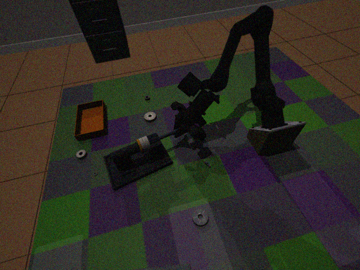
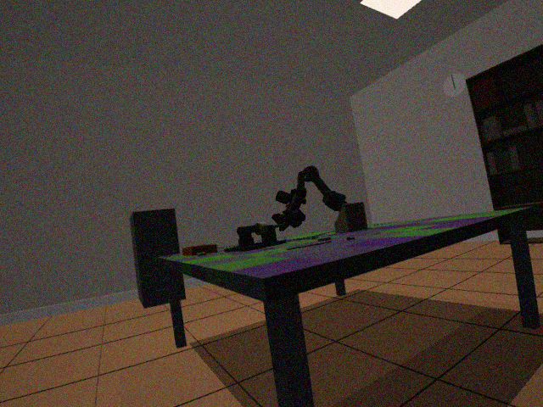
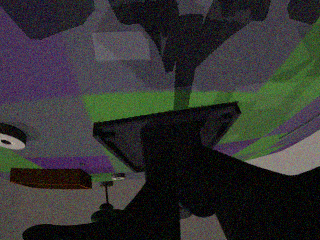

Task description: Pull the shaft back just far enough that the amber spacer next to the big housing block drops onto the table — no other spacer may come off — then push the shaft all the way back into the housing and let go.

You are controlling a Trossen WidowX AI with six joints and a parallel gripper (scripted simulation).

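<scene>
Right now my gripper tip is 6 cm short of the dark shaft, 3 cm below it and 1 cm to the right of it. Also, from my gripper tip: small nut: 32 cm to the right, 7 cm ahead, 5 cm below; then amber spacer: 13 cm ahead, 3 cm to the left, 2 cm above; then orange tray: 34 cm ahead, 23 cm to the right, 4 cm below.
</scene>
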